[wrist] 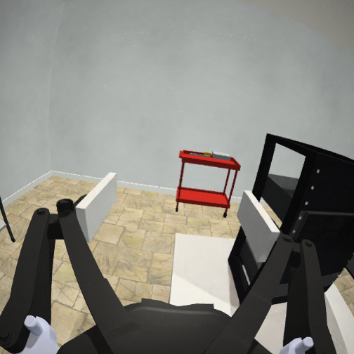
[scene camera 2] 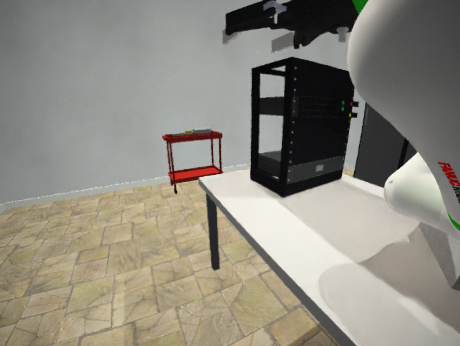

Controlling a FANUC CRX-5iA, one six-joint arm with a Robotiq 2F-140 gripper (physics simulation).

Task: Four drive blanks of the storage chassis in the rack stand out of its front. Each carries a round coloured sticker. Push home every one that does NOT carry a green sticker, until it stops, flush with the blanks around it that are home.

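Frame: origin at the arm's base, x ahead, y left, z up, level; millimetres.
Where they show: gripper, fingertip midpoint: (scene camera 2: 250, 42).
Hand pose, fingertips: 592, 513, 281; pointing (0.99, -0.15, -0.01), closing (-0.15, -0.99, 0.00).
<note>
After its pixels a point has its place, as x, y, z.
The black rack (scene camera 2: 320, 139) {706, -60, -21} (wrist: 332, 186) stands on the table. In the scene view, the storage chassis (scene camera 2: 320, 106) {697, -12, 140} is in its upper part. Near its right end a blank with a red mark (scene camera 2: 355, 104) {630, -262, 162} and, below it, a blank with a yellow mark (scene camera 2: 354, 115) {628, -261, 105} stick out past the rack's edge. Two small green spots (scene camera 2: 343, 105) {646, -148, 152} show left of them; how far their blanks stand out is too small to tell. My gripper (scene camera 2: 256, 39) {592, 513, 281} (wrist: 179, 195) is open and empty, above and to the left of the rack in the scene view. The blanks' stickers do not show in the wrist view.
The white table (scene camera 2: 260, 210) {724, 328, -294} (wrist: 200, 265) carries the rack near its far edge. A red cart (scene camera 2: 217, 135) (wrist: 210, 161) stands on the floor beyond it. A dark cabinet (scene camera 2: 377, 142) is behind the rack at the right. The robot's arm (scene camera 2: 400, 55) {252, 687, 158} fills the upper right.
</note>
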